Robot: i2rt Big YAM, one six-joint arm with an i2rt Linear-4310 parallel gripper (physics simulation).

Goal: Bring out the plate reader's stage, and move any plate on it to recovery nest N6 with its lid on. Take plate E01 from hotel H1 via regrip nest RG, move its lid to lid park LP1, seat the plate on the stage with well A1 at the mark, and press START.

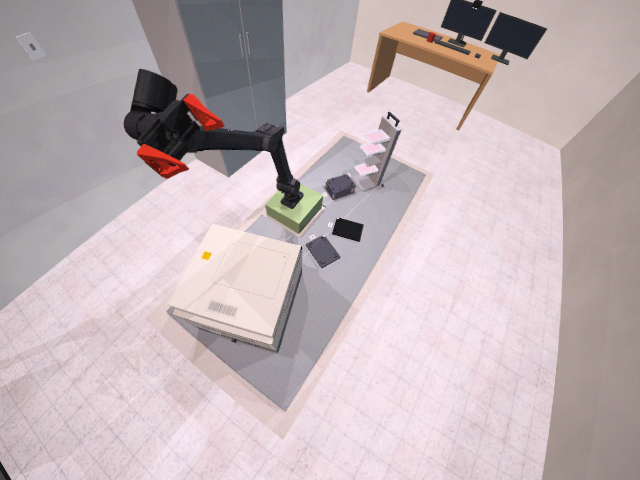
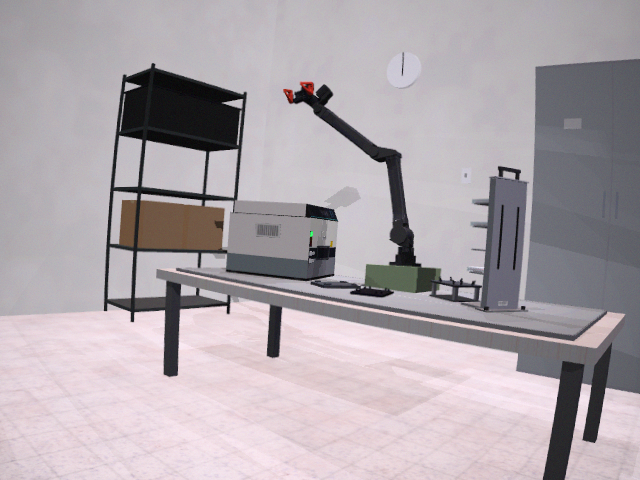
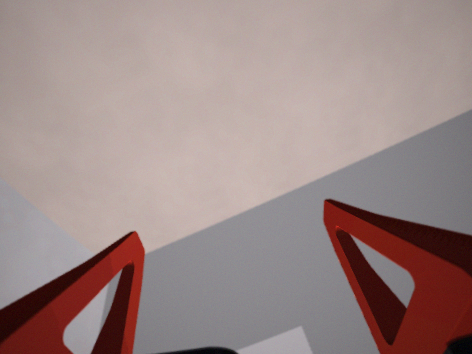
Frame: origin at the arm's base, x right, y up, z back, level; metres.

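Seen in the pictures: gripper, fingertip midpoint: (image 1: 204,144) (image 2: 291,86) (image 3: 231,226); arm's base, link origin: (image 1: 292,199) (image 2: 405,266).
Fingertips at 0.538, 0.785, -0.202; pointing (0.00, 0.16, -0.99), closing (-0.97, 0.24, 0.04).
Observation:
Offsets run from my fingertips to a thing's top centre, as dx, dy, dz.
My gripper (image 1: 199,147) (image 2: 294,89) (image 3: 231,226) is open and empty, high above the table, pointing up and away from it. The beige plate reader @(+0.020, -0.551, +0.063) (image 1: 253,268) (image 2: 279,232) stands at one end of the table, with a small green light on its front; no stage can be made out sticking out. The upright hotel (image 1: 391,155) (image 2: 504,248) at the other end holds pinkish plates @(-0.983, -0.590, -0.063) (image 1: 372,148) on its shelves. A raised dark nest @(-0.835, -0.800, +0.036) (image 1: 340,184) (image 2: 455,283) stands near it. A black holder @(-0.585, -0.856, -0.146) (image 1: 347,229) (image 2: 372,291) and a grey flat holder @(-0.384, -0.858, -0.092) (image 1: 323,251) (image 2: 334,284) lie between. Their labels are unreadable.
The arm stands on a green block (image 1: 298,223) (image 2: 390,277) between reader and hotel. A tall cabinet (image 1: 227,62) (image 2: 578,206) is behind the table. A black shelf unit (image 2: 139,170) stands beyond the reader. A wooden desk (image 1: 439,59) with monitors is farther off.

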